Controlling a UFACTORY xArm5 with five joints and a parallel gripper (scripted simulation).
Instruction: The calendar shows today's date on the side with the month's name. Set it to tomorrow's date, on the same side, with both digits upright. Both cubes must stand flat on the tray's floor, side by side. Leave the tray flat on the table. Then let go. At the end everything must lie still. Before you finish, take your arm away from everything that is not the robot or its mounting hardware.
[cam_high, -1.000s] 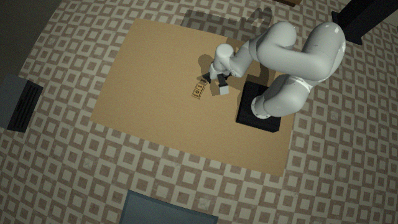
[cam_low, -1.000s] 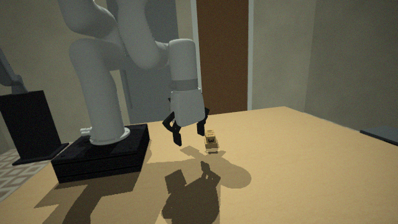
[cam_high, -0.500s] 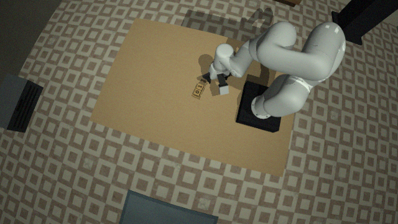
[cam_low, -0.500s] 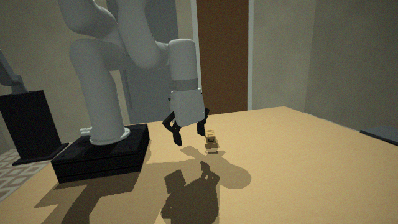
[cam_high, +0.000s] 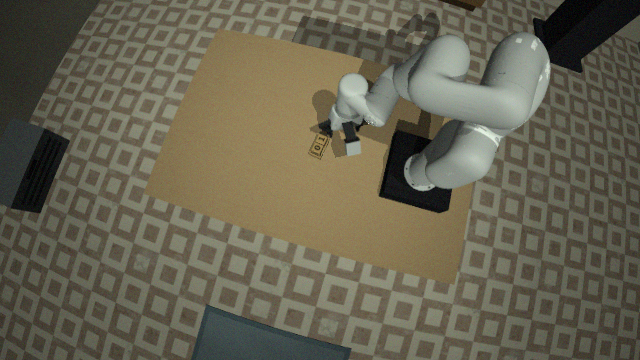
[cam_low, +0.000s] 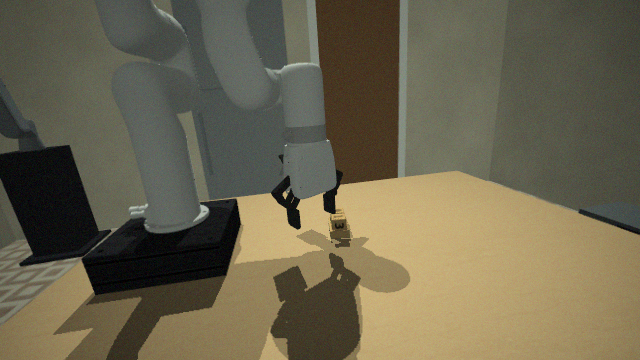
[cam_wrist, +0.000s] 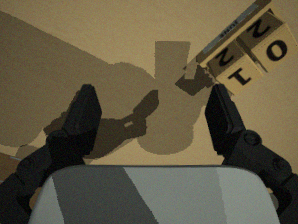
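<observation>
Right now my hand is 7 cm short of the wooden date cube, 5 cm above it and 4 cm to the right of it. From my hand the other things lie so: wooden calendar tray (7 cm ahead, 6 cm below, 5 cm to the left).
</observation>
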